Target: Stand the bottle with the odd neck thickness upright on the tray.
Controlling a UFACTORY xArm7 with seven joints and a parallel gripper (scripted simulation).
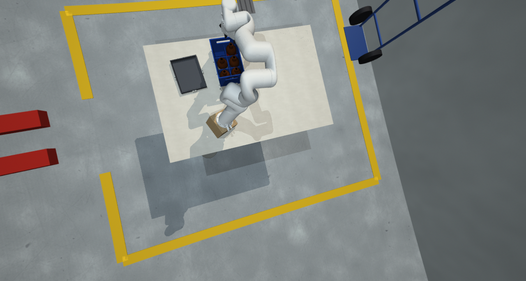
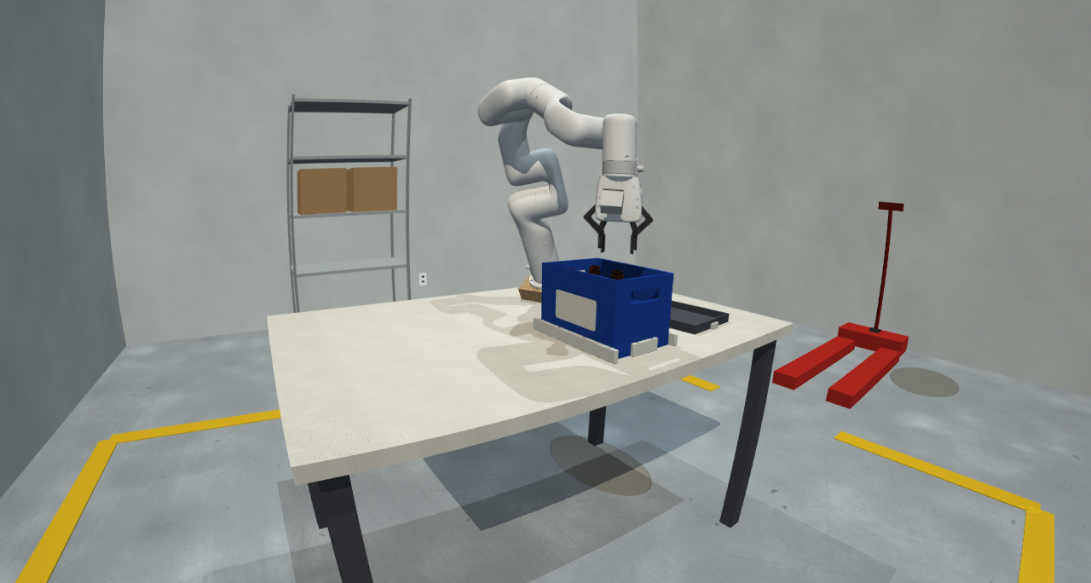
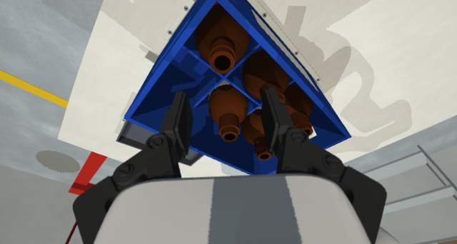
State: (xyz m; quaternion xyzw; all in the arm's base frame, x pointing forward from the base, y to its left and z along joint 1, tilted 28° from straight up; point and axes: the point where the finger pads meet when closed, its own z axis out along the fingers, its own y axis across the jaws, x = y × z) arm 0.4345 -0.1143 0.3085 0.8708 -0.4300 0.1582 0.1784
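My gripper is now 16 cm above the blue crate, 8 cm past it and 6 cm to the right of it. From my hand the other things lie so: dark grey tray (35 cm to the left, 23 cm below, 4 cm behind).
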